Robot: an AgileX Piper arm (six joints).
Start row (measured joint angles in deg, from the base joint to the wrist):
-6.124 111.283 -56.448 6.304 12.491 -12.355
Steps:
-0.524 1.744 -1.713 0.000 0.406 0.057
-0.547 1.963 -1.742 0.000 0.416 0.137
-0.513 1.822 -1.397 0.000 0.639 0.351
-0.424 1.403 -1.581 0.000 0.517 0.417
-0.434 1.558 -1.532 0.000 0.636 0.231
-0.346 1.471 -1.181 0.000 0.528 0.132
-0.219 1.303 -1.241 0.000 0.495 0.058
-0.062 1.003 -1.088 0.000 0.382 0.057
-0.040 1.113 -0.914 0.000 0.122 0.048
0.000 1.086 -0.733 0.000 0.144 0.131
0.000 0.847 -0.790 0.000 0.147 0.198
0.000 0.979 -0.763 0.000 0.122 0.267
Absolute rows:
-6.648 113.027 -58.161 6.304 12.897 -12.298
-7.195 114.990 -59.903 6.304 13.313 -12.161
-7.708 116.812 -61.300 6.304 13.952 -11.810
-8.132 118.215 -62.881 6.304 14.469 -11.393
-8.566 119.773 -64.413 6.304 15.105 -11.162
-8.912 121.244 -65.594 6.304 15.633 -11.030
-9.131 122.547 -66.835 6.304 16.128 -10.972
-9.193 123.550 -67.923 6.304 16.510 -10.915
-9.233 124.663 -68.837 6.304 16.632 -10.867
-9.233 125.749 -69.570 6.304 16.776 -10.736
-9.233 126.596 -70.360 6.304 16.923 -10.538
-9.233 127.575 -71.123 6.304 17.045 -10.271

